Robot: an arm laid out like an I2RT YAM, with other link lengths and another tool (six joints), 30 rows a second.
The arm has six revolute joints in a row. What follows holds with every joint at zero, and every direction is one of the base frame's. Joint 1 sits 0.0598 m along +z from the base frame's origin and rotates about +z. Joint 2 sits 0.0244 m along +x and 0.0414 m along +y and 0.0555 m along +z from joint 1 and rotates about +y. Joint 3 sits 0.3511 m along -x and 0.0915 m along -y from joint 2 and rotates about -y. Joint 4 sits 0.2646 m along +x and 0.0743 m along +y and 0.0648 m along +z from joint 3 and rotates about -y. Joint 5 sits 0.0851 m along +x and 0.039 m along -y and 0.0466 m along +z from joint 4 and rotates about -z. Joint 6 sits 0.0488 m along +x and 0.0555 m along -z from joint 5 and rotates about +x. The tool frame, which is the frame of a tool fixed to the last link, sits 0.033 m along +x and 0.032 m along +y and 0.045 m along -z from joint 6; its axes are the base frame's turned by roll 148.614, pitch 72.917 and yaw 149.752 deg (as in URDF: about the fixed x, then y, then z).
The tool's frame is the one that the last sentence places.
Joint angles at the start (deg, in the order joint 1, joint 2, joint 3, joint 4, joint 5, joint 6): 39.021 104.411 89.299 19.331 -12.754 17.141
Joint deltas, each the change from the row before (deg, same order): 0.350 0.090 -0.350 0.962 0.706 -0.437; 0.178 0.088 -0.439 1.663 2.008 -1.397; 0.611 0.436 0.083 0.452 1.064 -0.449; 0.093 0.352 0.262 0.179 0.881 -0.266; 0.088 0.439 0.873 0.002 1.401 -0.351; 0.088 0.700 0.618 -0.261 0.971 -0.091; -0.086 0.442 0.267 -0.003 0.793 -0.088; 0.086 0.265 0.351 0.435 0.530 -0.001; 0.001 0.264 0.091 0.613 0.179 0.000; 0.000 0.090 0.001 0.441 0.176 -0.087
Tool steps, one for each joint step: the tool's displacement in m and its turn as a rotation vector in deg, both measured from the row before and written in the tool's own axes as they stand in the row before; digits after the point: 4 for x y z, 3 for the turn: 0.0014 0.0012 0.0021 0.227 -0.620 -0.480; -0.0011 -0.0023 0.0025 1.559 -1.783 -1.243; 0.0028 0.0023 0.0045 0.464 -0.284 -0.295; 0.0000 -0.0012 0.0028 0.733 -0.397 -0.086; -0.0036 -0.0009 0.0034 1.103 -0.916 -0.122; 0.0012 -0.0021 0.0048 0.926 -0.032 0.197; 0.0006 -0.0030 0.0030 0.870 -0.178 0.145; -0.0017 0.0004 0.0020 0.209 -0.652 0.020; -0.0004 -0.0004 0.0018 0.002 -0.473 -0.034; -0.0006 -0.0002 0.0007 0.054 -0.392 -0.102
